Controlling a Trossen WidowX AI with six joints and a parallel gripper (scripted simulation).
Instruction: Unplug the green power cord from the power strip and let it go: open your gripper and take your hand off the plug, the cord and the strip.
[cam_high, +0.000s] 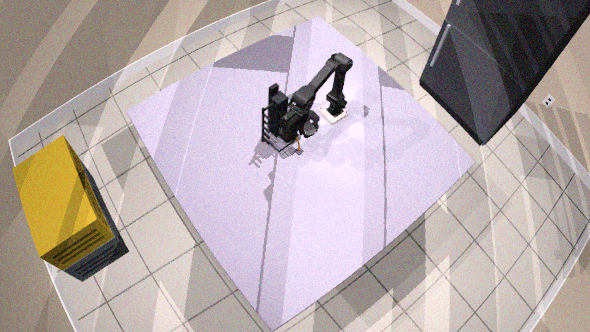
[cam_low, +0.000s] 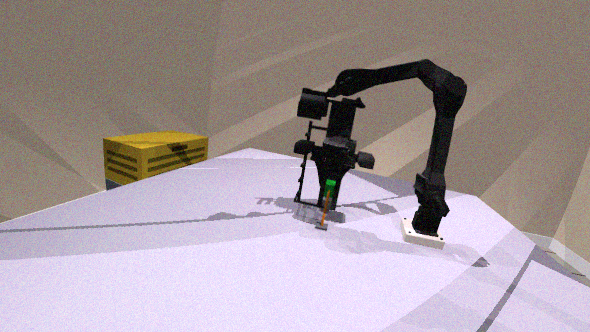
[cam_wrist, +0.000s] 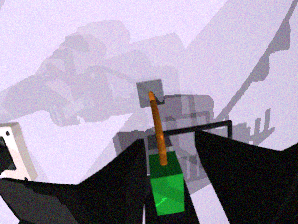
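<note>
The green plug is 70 mm to the right of my gripper tip and 10 mm below it.
</note>
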